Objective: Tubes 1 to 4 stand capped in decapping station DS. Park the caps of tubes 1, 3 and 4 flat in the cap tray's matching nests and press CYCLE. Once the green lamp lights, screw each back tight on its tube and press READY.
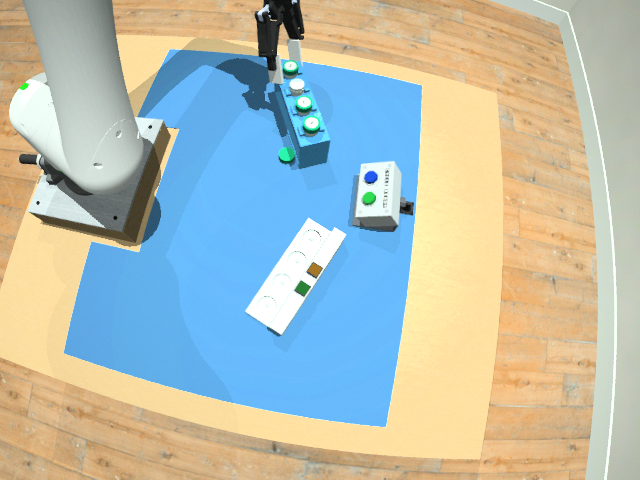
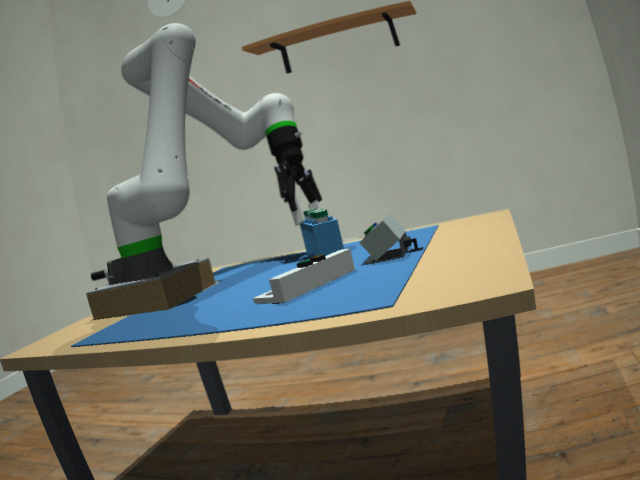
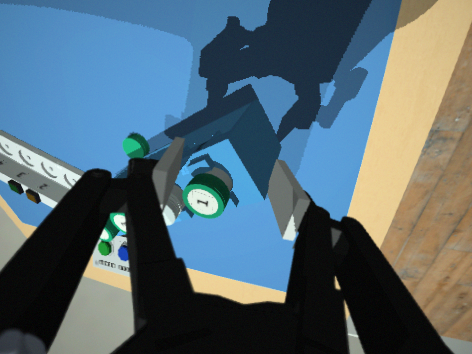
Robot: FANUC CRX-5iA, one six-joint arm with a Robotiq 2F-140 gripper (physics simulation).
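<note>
The blue decapping station holds several tubes. Green-rimmed cap 1 is on its tube at the far end. Beside it stands a white-topped tube, then a green-rimmed cap and another green-rimmed cap at the near end. My gripper is open, with its fingers on either side of cap 1 and apart from it. The white cap tray has empty round nests. Its green lamp looks dark.
A green disc lies on the blue mat beside the station. A grey button box has a blue button and a green button. An amber lamp sits on the tray's raised bar.
</note>
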